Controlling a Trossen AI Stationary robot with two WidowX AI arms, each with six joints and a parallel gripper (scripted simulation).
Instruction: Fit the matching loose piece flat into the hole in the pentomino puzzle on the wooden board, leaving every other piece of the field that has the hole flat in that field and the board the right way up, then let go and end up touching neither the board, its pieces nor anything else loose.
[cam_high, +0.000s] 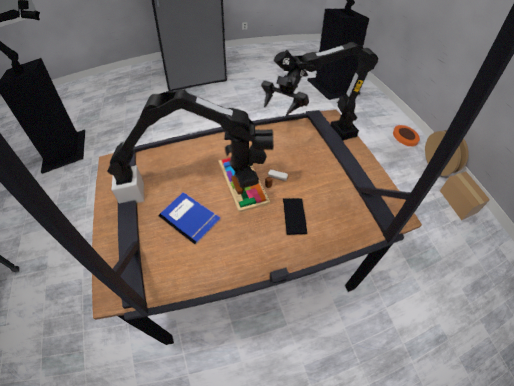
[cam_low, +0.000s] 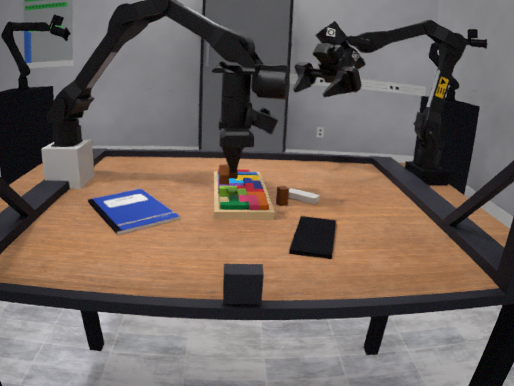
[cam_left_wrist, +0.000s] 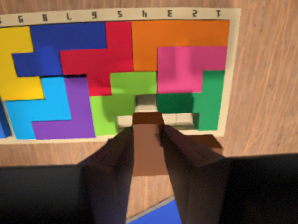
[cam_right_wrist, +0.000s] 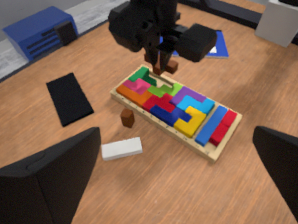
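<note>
The wooden board lies 10 cm below my left hand, 5 cm ahead of it and 2 cm to the right of it. Also, from my left hand: white block (16 cm to the right, 10 cm below, 3 cm ahead); black pad (17 cm behind, 13 cm to the right, 10 cm below).
</note>
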